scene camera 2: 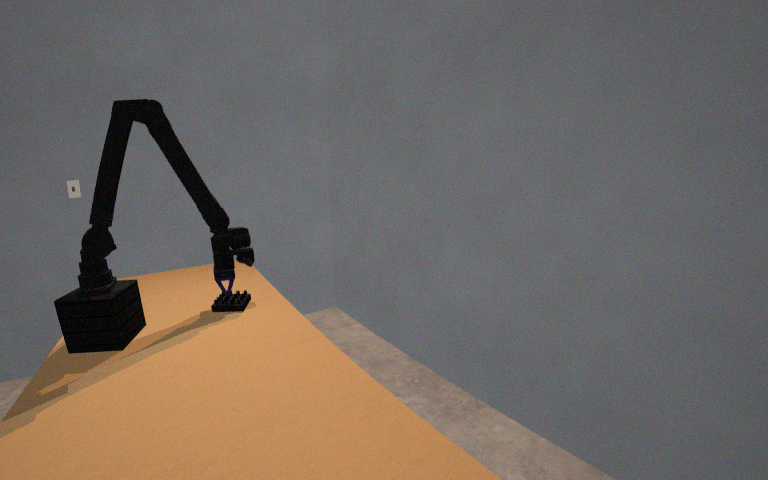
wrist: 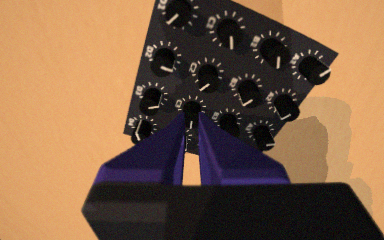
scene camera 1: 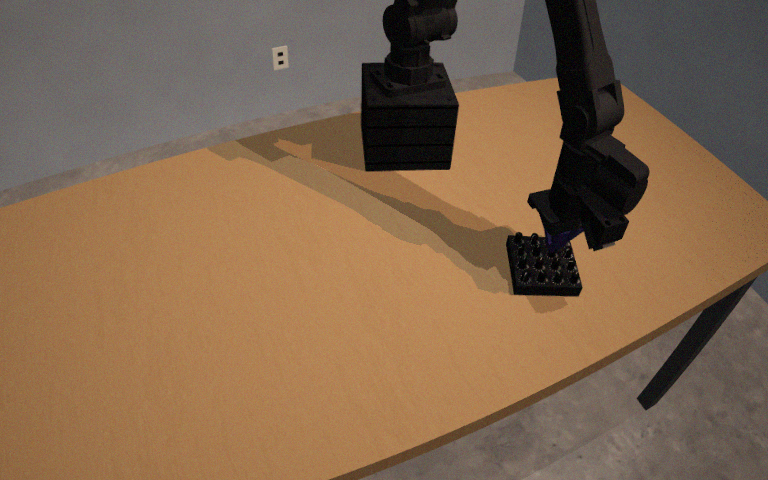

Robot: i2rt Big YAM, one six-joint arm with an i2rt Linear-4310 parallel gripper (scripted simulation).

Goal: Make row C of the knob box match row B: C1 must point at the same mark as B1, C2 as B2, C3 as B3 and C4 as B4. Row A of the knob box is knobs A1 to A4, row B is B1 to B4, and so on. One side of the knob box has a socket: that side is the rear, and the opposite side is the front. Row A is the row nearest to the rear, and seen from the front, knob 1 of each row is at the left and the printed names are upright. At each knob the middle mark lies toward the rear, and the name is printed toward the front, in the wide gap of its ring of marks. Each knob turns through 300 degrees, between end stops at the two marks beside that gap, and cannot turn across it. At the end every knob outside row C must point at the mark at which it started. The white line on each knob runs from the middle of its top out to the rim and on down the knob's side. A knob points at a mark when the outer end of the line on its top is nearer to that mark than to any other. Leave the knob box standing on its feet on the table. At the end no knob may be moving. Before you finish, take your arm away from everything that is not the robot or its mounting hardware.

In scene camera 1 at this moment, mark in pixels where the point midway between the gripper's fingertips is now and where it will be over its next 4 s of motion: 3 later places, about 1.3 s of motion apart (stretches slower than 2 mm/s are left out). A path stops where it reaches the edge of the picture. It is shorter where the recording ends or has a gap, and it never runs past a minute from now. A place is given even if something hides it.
My gripper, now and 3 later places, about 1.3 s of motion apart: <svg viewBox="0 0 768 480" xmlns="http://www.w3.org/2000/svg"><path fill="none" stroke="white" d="M552 249L557 232L559 229L561 226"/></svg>
